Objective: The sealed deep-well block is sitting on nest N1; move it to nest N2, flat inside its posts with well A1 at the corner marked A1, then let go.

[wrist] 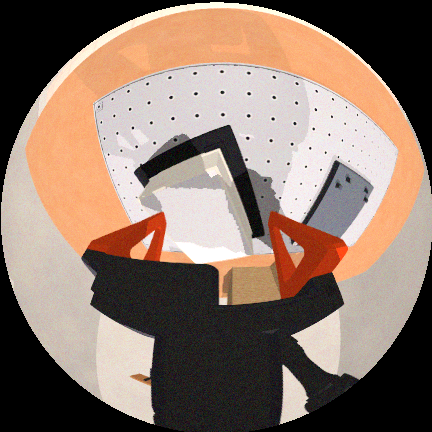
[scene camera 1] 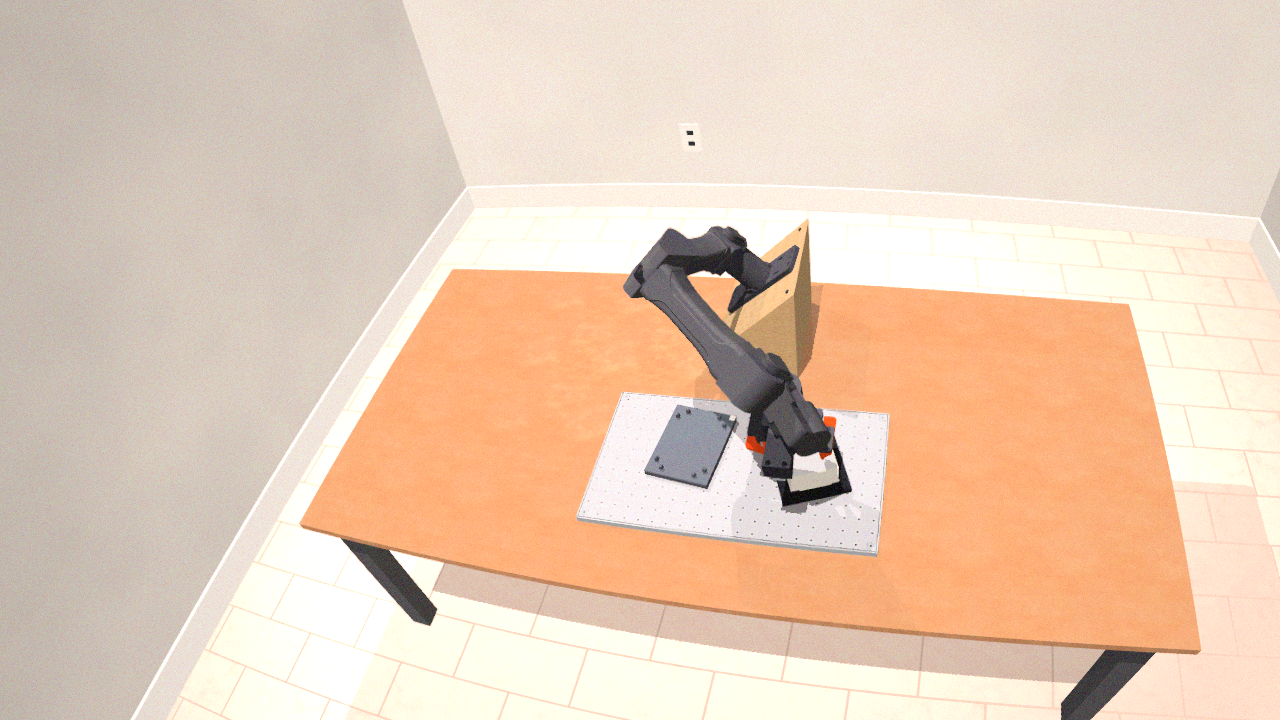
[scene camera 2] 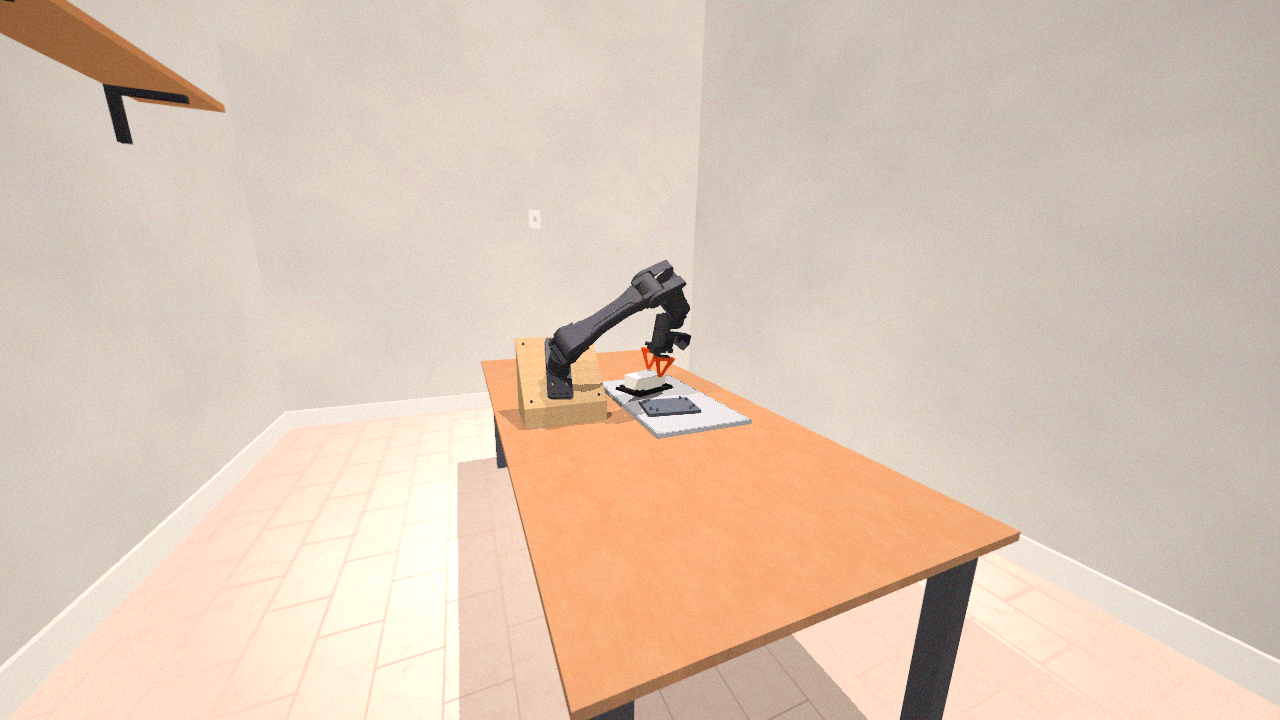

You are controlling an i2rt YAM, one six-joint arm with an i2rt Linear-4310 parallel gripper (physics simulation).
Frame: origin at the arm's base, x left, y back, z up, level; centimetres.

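Seen in the pictures: gripper, between the fingertips: (wrist: 216, 216) (scene camera 1: 795, 454) (scene camera 2: 653, 372); arm's base, origin of its link: (scene camera 1: 764, 281) (scene camera 2: 558, 368).
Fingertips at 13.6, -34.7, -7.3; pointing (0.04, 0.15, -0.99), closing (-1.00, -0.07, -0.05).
Note:
Pixels of each thing's top centre, then the offset from my fingertips to it, as dx, dy, dz. Level surfaces: height alone.
- sealed deep-well block, centre of its top: (wrist: 201, 231) (scene camera 1: 806, 444) (scene camera 2: 644, 374) +1.4, +2.9, -0.6
- black nest N1, centre of its top: (wrist: 205, 209) (scene camera 1: 806, 456) (scene camera 2: 644, 383) +1.4, +3.0, -4.2
- Nest N2, centre of its top: (wrist: 340, 220) (scene camera 1: 690, 439) (scene camera 2: 669, 401) -20.0, +2.2, -3.8
- white perforated board, centre of its top: (wrist: 298, 191) (scene camera 1: 738, 465) (scene camera 2: 664, 398) -10.5, -0.1, -5.9
- orange table, height of its surface: dz -7.2
The sealed deep-well block (scene camera 1: 816, 474) (scene camera 2: 640, 382) (wrist: 200, 210), a cream block with a pale top, sits on the black nest N1 (scene camera 1: 819, 495) (scene camera 2: 669, 388) (wrist: 244, 190). Nest N2 (scene camera 1: 691, 447) (scene camera 2: 671, 407) (wrist: 337, 207) is a blue-grey plate with short dark posts near its corners and a small pale mark at one corner in scene camera 1. My gripper (scene camera 1: 789, 449) (scene camera 2: 656, 372) (wrist: 216, 216) is open, with its orange fingers wide apart. It is above the block, with nothing held. In the wrist view the fingertips appear on either side of the block. Well A1 cannot be made out.
Both nests are on a white perforated board (scene camera 1: 608, 492) (scene camera 2: 716, 420) (wrist: 222, 104) on the orange table (scene camera 1: 1011, 447) (scene camera 2: 760, 537). The arm's wooden mount (scene camera 1: 787, 331) (scene camera 2: 563, 411) (wrist: 255, 285) stands behind the board. N2 lies left of N1 in scene camera 1.

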